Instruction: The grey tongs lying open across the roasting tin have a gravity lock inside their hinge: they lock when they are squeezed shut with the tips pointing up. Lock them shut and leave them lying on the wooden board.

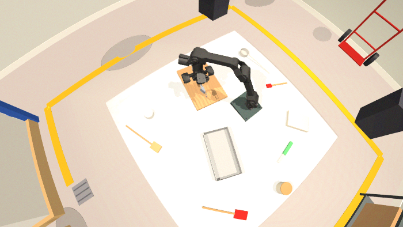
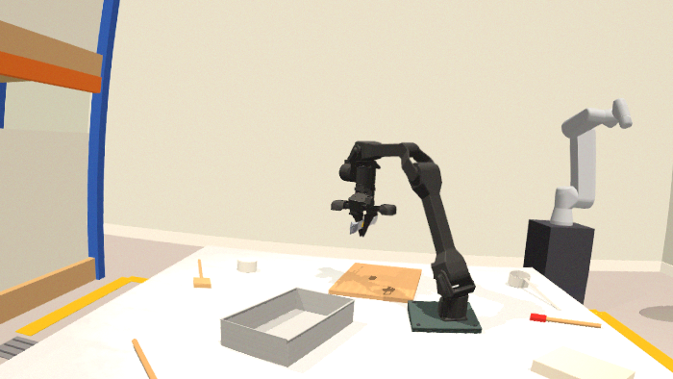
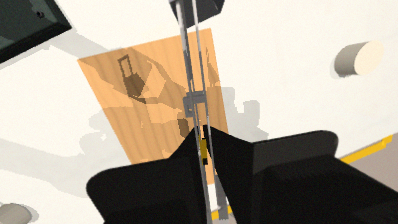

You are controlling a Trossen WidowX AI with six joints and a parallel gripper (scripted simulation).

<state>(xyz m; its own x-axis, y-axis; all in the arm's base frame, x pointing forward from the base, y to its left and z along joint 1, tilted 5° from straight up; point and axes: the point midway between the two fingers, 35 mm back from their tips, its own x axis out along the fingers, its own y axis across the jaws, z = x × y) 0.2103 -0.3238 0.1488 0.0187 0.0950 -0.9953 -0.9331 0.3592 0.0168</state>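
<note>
Right now the wooden board is 15 cm below my gripper tip, 7 cm behind it and 5 cm to the right of it. Also, from my gripper tip: yellow mark 4 cm above, 1 cm to the left; cream block 65 cm to the left, 41 cm behind, 14 cm below; grey roasting tin 42 cm to the left, 17 cm ahead, 12 cm below.
</note>
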